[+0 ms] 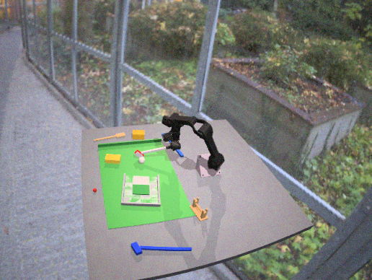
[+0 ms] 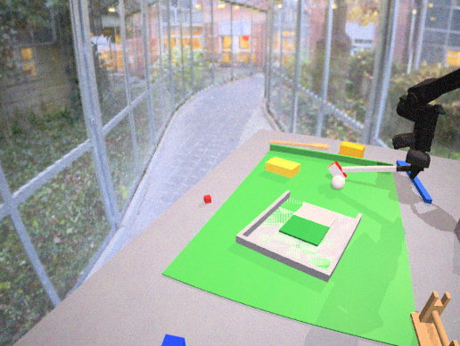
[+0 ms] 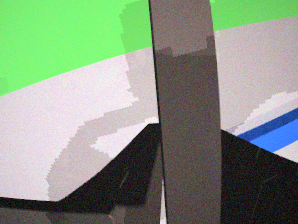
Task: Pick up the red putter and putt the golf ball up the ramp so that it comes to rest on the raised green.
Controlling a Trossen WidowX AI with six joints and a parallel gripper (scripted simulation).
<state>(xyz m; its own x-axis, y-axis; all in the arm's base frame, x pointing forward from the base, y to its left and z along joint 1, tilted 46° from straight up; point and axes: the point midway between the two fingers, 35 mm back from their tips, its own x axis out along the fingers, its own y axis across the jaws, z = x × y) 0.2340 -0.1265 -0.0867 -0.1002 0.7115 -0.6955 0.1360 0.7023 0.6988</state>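
Right now the red putter is 12 cm ahead of my gripper tip, 1 cm to the right of it and 1 cm below it. Round my gripper tip: wooden stand: 4 cm behind, 49 cm to the left, 4 cm below; white golf ball: 22 cm ahead, 3 cm to the left, 5 cm below; red cube: 53 cm ahead, 27 cm to the left, 7 cm below.
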